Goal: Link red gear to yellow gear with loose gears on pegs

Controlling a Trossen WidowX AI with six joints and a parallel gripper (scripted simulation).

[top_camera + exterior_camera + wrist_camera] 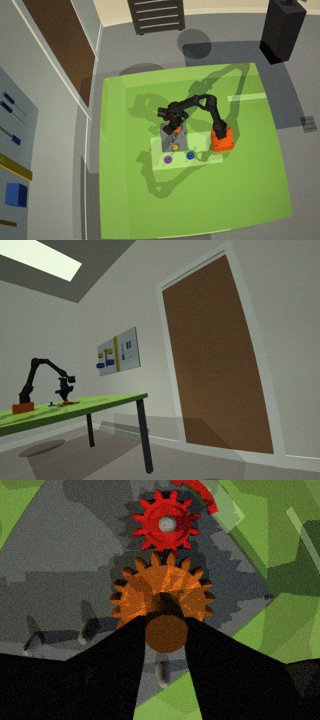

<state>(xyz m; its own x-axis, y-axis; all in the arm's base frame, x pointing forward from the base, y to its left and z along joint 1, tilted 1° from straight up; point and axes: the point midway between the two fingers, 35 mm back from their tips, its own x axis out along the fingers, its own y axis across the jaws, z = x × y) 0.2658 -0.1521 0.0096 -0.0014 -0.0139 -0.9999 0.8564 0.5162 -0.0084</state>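
Now: the red gear 3 cm ahead of my gripper tip, 4 cm to the right of it and 3 cm below it. Also, from my gripper tip: orange gear: 1 cm below; then red arrow: 2 cm ahead, 7 cm to the right, 4 cm below; then board: 3 cm ahead, 4 cm to the left, 4 cm below.
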